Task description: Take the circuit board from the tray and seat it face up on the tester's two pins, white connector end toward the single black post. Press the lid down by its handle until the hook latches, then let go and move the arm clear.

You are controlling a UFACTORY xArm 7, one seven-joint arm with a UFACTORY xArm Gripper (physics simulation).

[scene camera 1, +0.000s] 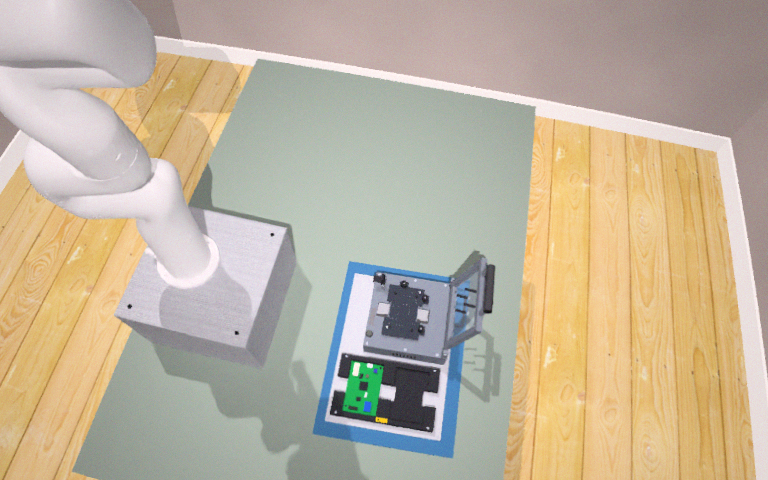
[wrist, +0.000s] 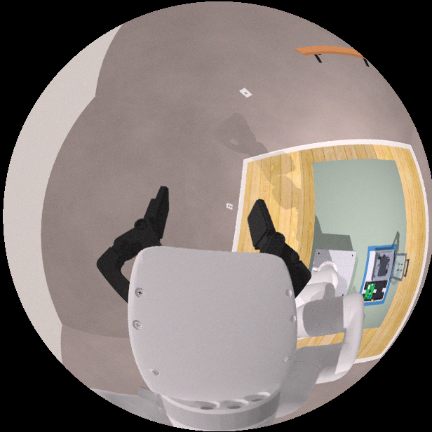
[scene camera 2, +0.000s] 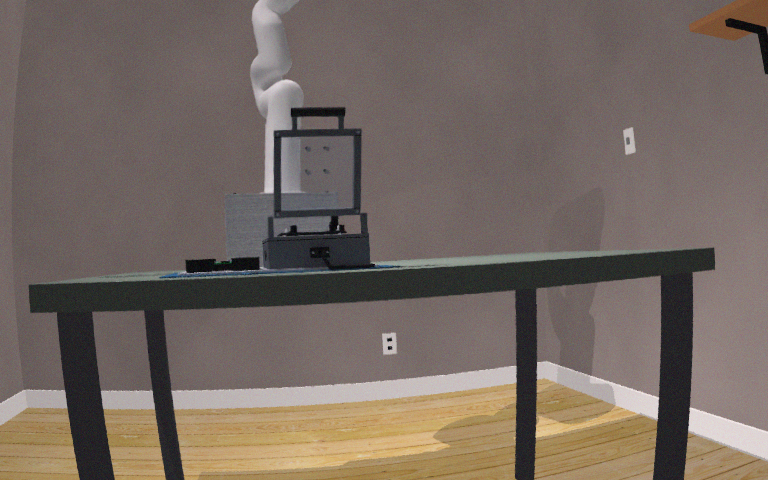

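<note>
The green circuit board lies face up in the left pocket of the black tray; its white connector end is toward the tester in scene camera 1. The grey tester has a bare black nest with a single black post at its upper end. Its lid stands raised, with a black handle. My gripper is open and empty, pointing toward the wall, far from the board and tester. It does not show in the scene views.
The arm rises from a grey pedestal block beside the tester. The tray and tester stand on a blue-bordered white mat on the green table. A wooden shelf is on the wall.
</note>
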